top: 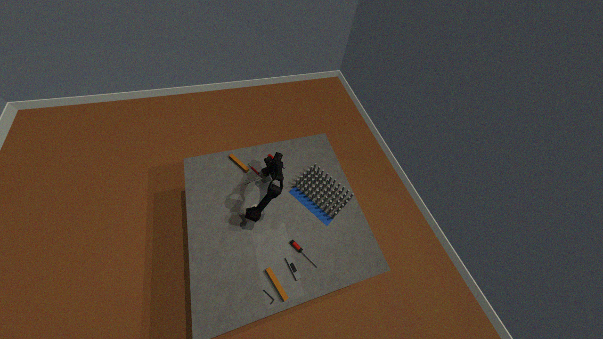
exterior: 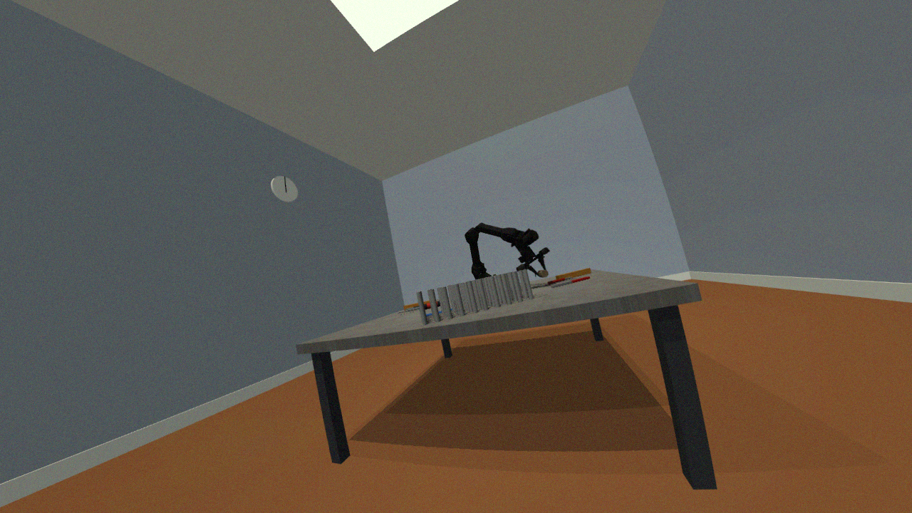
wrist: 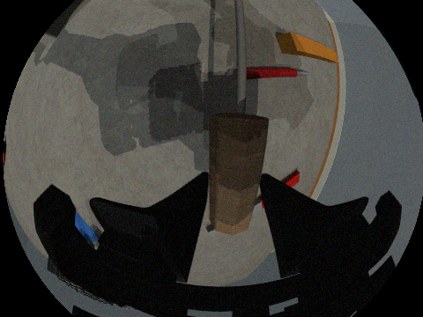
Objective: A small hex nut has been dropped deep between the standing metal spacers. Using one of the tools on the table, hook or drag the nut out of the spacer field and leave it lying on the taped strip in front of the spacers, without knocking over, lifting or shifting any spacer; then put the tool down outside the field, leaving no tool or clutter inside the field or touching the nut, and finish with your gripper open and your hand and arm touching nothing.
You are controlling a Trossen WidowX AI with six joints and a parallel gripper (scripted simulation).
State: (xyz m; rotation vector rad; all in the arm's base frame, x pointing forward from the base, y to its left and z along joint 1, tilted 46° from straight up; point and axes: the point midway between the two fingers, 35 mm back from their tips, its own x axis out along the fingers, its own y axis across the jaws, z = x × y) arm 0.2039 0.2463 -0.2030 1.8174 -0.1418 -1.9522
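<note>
My gripper tip is now 100 mm past the hook tool and 30 mm to the left of it. The rest, counted from my gripper tip: blue taped strip (260 mm ahead, 350 mm to the right, 70 mm below); then dark flat tool (10 mm ahead, 760 mm to the right, 50 mm below); then thin red tool (140 mm behind, 100 mm to the left, 60 mm below).
</note>
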